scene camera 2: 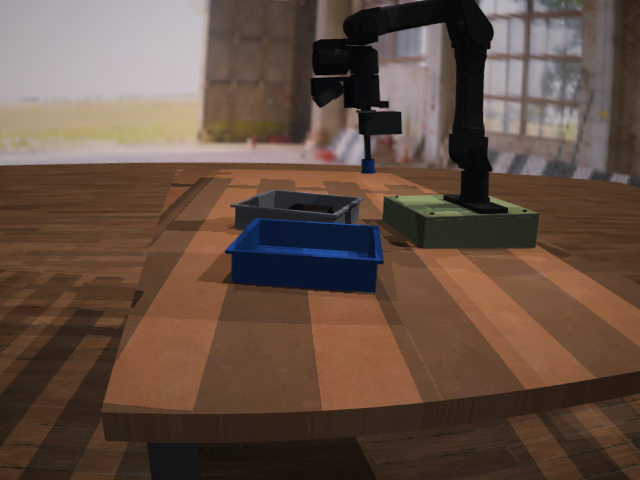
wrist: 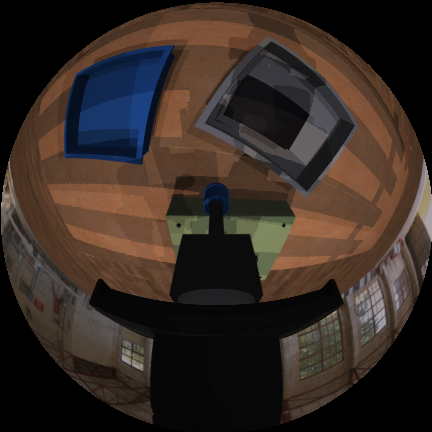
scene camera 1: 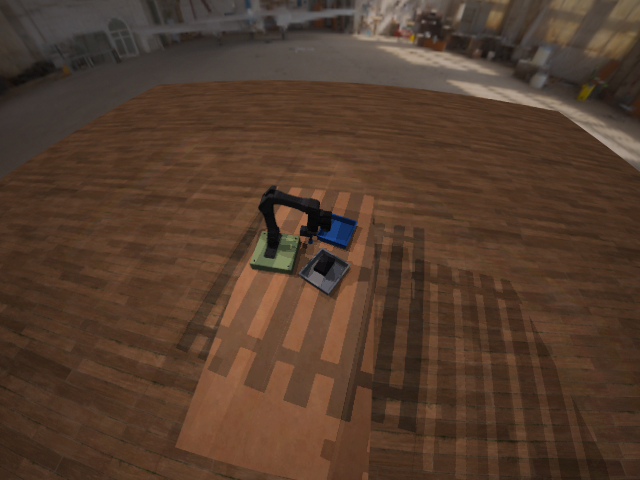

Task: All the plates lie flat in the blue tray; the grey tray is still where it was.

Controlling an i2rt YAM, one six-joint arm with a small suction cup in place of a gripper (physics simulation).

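Frame: origin at the arm's base, x ahead, y left, z up, level; centimetres.
Where they show: hand, its tool point: [scene camera 2: 368,172] [wrist: 215,194] [scene camera 1: 310,242]; arm's base, origin of its link: [scene camera 2: 474,205] [scene camera 1: 273,245].
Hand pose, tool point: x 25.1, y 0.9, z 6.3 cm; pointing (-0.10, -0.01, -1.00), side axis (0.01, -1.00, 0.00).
Note:
Each offset is from my tool point to the top centre of the thing. Level surfaces: height alone.
A black plate {dy -8.3, dx +10.2, dz -9.1 cm} [scene camera 1: 324,265] [scene camera 2: 312,208] [wrist: 267,111] lies in the grey tray {dy -13.0, dx +10.9, dz -8.2 cm} [scene camera 1: 313,283] [scene camera 2: 297,217] [wrist: 346,142], towards one corner. Whether it is one plate or a stack, I cannot tell. The blue tray {dy +21.5, dx +15.5, dz -8.2 cm} [scene camera 1: 336,244] [scene camera 2: 305,272] [wrist: 157,102] stands beside the grey tray, and its visible floor is bare. My gripper, a small blue suction cup [scene camera 1: 310,241] [scene camera 2: 368,166] [wrist: 216,195], hangs in the air between the green base and the trays, above their rims. It is open and carries nothing.
The green base block [scene camera 1: 283,263] [scene camera 2: 478,230] [wrist: 270,240] carries the arm and stands close to both trays. The trays stand on a brown wooden table {dz -13.2 cm} [scene camera 1: 258,423] [scene camera 2: 258,361], whose edge shows at the front of the second scene view.

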